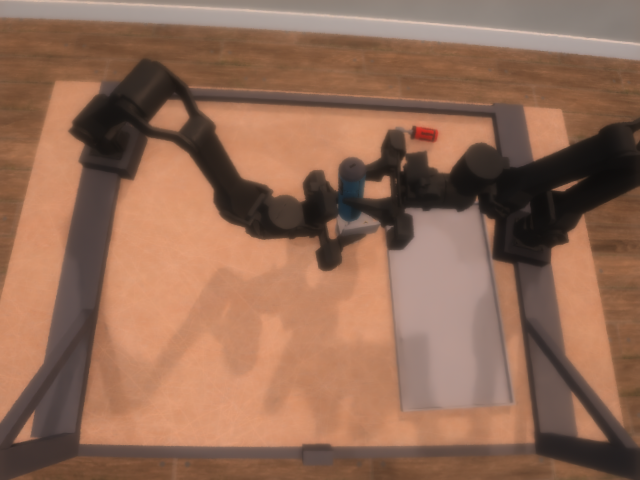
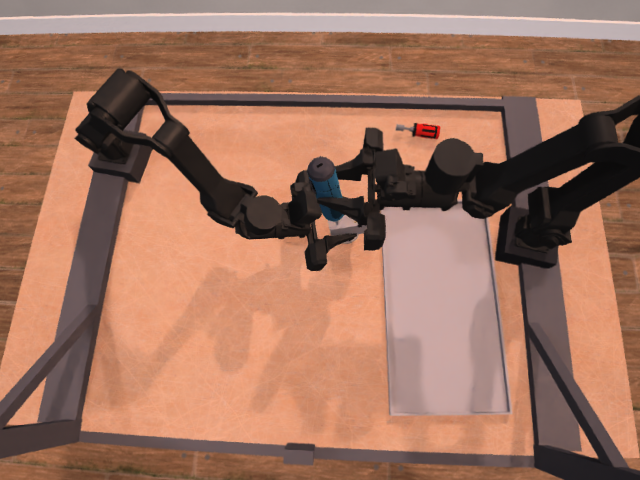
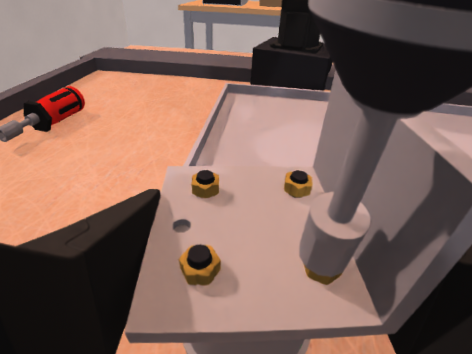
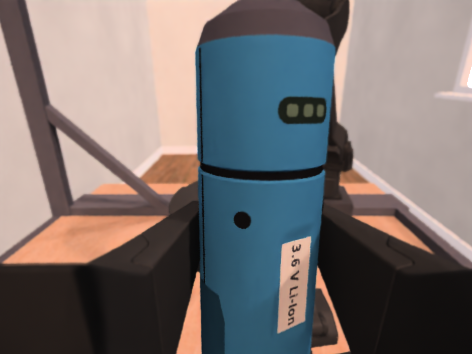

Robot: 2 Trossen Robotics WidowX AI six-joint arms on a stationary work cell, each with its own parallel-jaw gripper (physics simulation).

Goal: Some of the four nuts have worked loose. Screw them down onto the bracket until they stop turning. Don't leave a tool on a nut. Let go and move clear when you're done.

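Where they show: left gripper, fingertip midpoint: [image 1: 361, 217] [image 3: 252, 203]; right gripper, fingertip midpoint: [image 1: 342, 187] [image 2: 317, 187] [image 4: 255, 212]; left arm's base, link origin: [image 1: 110, 144] [image 2: 116, 149]; right arm's base, link origin: [image 1: 529, 234] [image 2: 533, 234] [image 3: 297, 46].
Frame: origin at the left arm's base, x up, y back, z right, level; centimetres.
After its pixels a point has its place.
Note:
The grey bracket [image 1: 363, 226] @[x 6.1, y -53.2, z 10.2 cm] [image 2: 345, 227] @[x 6.0, y -52.3, z 10.6 cm] [image 3: 260, 305] @[x 1.7, y -49.1, z 8.0 cm] has several brass nuts on black studs. The far left nut [image 3: 205, 185] @[x 2.4, y -52.5, z 5.0 cm], far right nut [image 3: 298, 184] @[x 2.4, y -53.7, z 8.1 cm] and near left nut [image 3: 200, 265] @[x 2.4, y -49.3, z 6.3 cm] are uncovered; their seating is unclear. My left gripper [image 3: 252, 203] @[x 1.4, y -53.2, z 6.6 cm] is shut on the bracket, one finger at each side. My right gripper [image 1: 354, 187] @[x 19.0, y -47.4, z 9.6 cm] [image 2: 329, 187] @[x 19.0, y -47.4, z 9.6 cm] [image 4: 255, 212] @[x 19.0, y -47.4, z 9.6 cm] is shut on the blue power screwdriver [image 1: 352, 180] @[x 24.9, y -48.4, z 11.3 cm] [image 2: 326, 184] @[x 23.7, y -49.3, z 11.1 cm] [image 4: 262, 135] @[x 22.6, y -50.4, z 9.2 cm], held roughly upright. Its grey socket [image 3: 334, 237] @[x 4.0, y -50.0, z 9.3 cm] sits over the near right nut [image 3: 324, 275] @[x 2.3, y -50.2, z 9.4 cm], hiding its top.
A red-handled nut driver [image 1: 424, 134] @[x -2.3, y -65.1, z -17.9 cm] [image 2: 427, 130] @[x -2.2, y -65.5, z -18.1 cm] [image 3: 60, 106] @[x -2.9, y -64.7, z -17.4 cm] lies on the table at the back right. A shallow grey tray [image 1: 444, 310] @[x -4.5, y -73.2, z 20.7 cm] [image 2: 444, 310] @[x -4.5, y -74.0, z 20.0 cm] [image 3: 280, 127] @[x -4.5, y -71.9, z 4.6 cm] lies right of the bracket. A dark frame [image 1: 336, 99] @[x -2.8, y -44.1, z -23.1 cm] [image 2: 330, 99] @[x -2.9, y -42.9, z -22.7 cm] edges the work area.

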